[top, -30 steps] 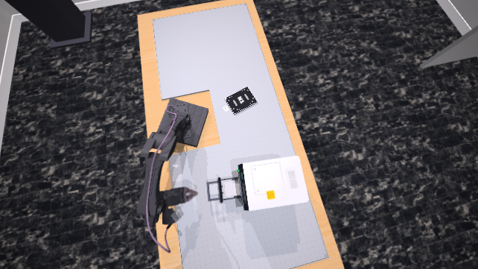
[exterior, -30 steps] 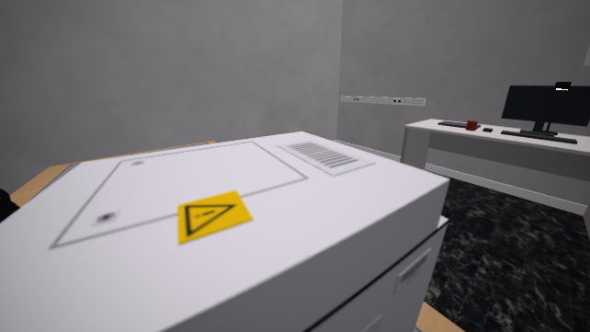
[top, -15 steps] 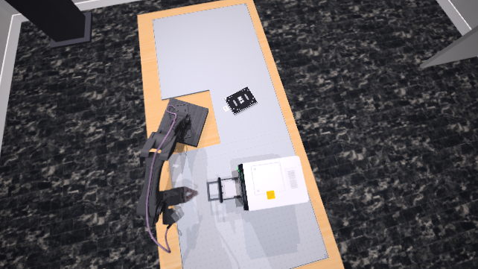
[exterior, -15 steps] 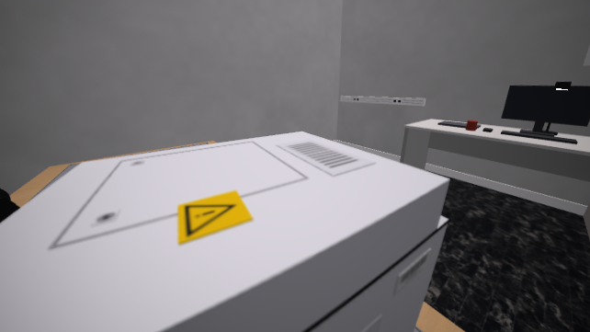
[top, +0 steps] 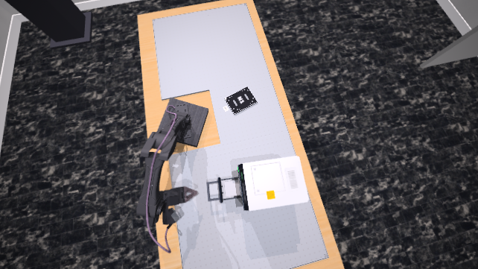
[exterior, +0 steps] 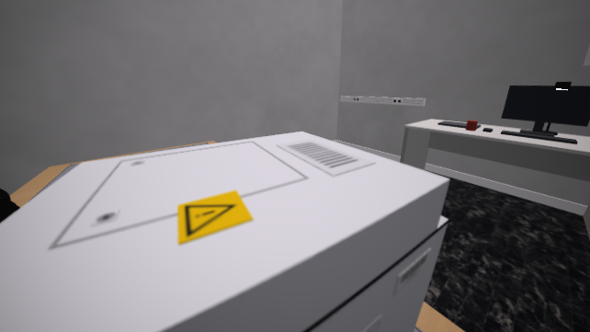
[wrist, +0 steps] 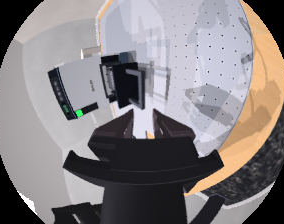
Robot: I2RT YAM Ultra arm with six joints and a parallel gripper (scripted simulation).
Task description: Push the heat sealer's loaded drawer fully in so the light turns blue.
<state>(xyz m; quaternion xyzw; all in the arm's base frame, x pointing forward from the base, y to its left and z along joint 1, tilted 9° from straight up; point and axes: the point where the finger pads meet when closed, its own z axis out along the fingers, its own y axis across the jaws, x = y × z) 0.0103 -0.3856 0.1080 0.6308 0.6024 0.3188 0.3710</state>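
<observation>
Right now my hand is 18 cm short of the sealer drawer, 2 cm to the left of it and 6 cm above it.
</observation>
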